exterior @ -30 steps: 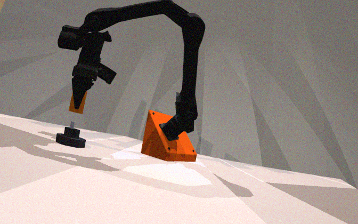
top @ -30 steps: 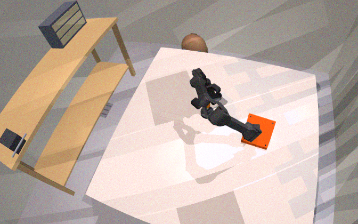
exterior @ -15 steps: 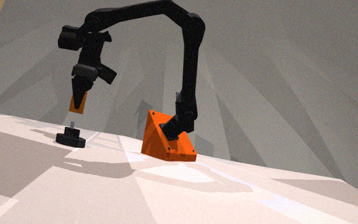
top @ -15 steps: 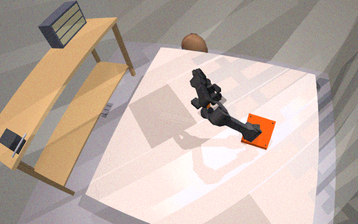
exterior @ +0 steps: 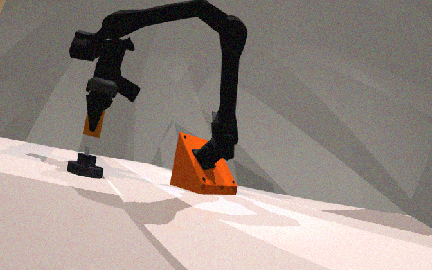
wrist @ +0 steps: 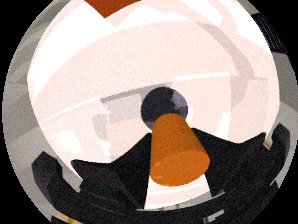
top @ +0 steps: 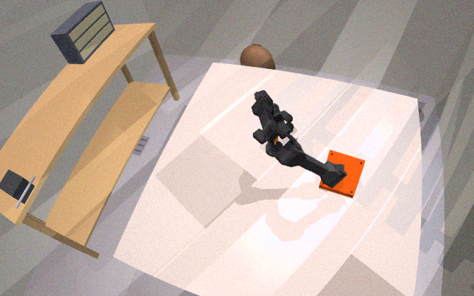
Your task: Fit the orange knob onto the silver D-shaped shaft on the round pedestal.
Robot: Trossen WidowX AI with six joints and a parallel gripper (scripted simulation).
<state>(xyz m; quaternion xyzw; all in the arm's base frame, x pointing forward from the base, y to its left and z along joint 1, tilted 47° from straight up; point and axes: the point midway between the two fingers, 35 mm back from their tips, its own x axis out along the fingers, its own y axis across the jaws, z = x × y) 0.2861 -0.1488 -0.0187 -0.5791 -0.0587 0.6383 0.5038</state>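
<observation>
Now: the orange knob 30 mm above my gripper tip. The rest, counted from my gripper tip: round pedestal 60 mm below.
</observation>
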